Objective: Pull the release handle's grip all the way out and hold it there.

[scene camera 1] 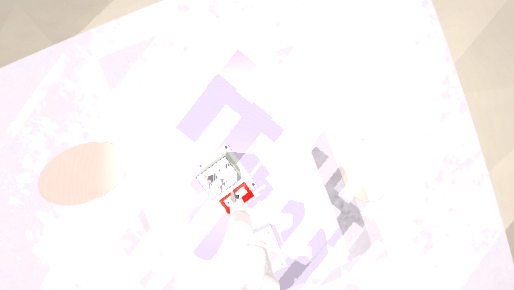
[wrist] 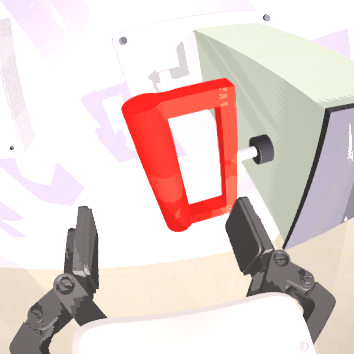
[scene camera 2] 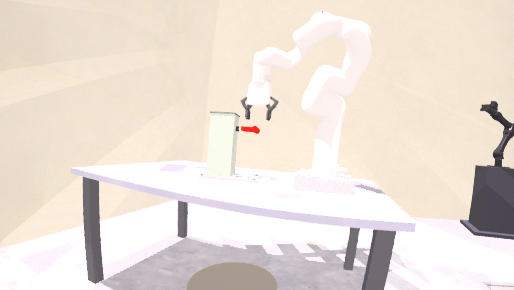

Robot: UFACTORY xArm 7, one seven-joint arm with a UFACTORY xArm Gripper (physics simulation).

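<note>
The release handle, a red rectangular loop (scene camera 1: 248, 195) (scene camera 2: 250, 129) (wrist: 228, 150) with a thick round grip (wrist: 155, 160), stands out sideways from the upper part of a pale green box-shaped post (scene camera 2: 221, 145) (wrist: 285, 65). A short white rod (wrist: 246, 153) joins it to a black collar (scene camera 2: 237, 128) (wrist: 263, 149) on the post's side. My gripper (scene camera 2: 258, 119) (wrist: 164, 216) is open and empty, pointing down a little above the handle. In the wrist view the fingertips show on either side of the grip's lower end. In the first scene view the arm hides part of the handle.
The post stands on a white table (scene camera 2: 250, 206), on a thin base plate with bolts (wrist: 123, 40). Its flat dark-edged top (scene camera 2: 224, 113) is slightly above the handle's height, close beside the gripper. My arm's base (scene camera 2: 322, 183) is on the table's right. A dark arm on a pedestal (scene camera 2: 495, 200) stands farther right.
</note>
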